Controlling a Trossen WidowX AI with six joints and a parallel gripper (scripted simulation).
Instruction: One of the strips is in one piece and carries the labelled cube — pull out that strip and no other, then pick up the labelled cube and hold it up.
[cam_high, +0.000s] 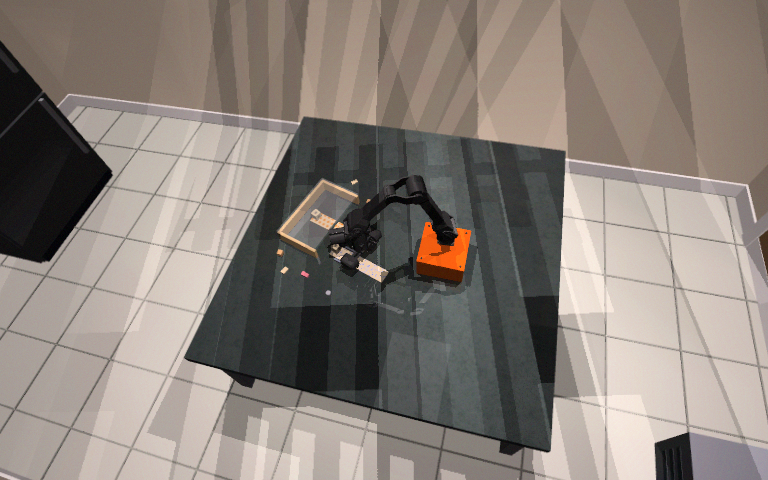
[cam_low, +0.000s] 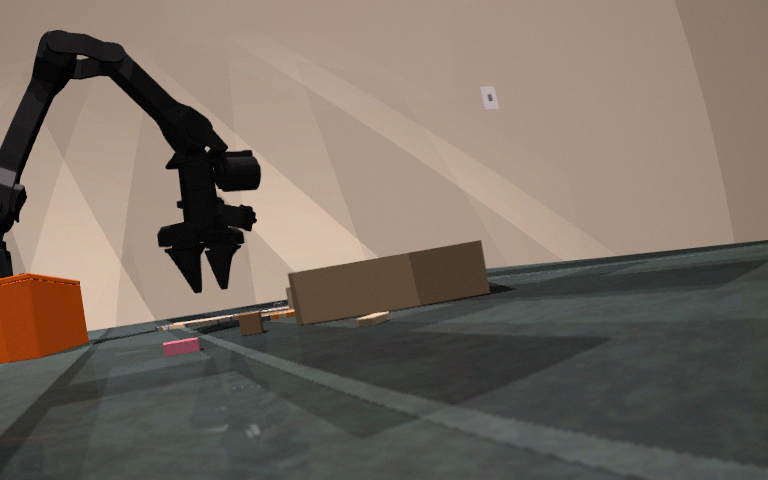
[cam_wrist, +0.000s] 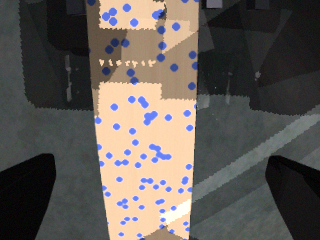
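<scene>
Now: the orange-dotted strip 140 mm to the right of my gripper tip, 100 mm ahead of it and 50 mm below it.
</scene>
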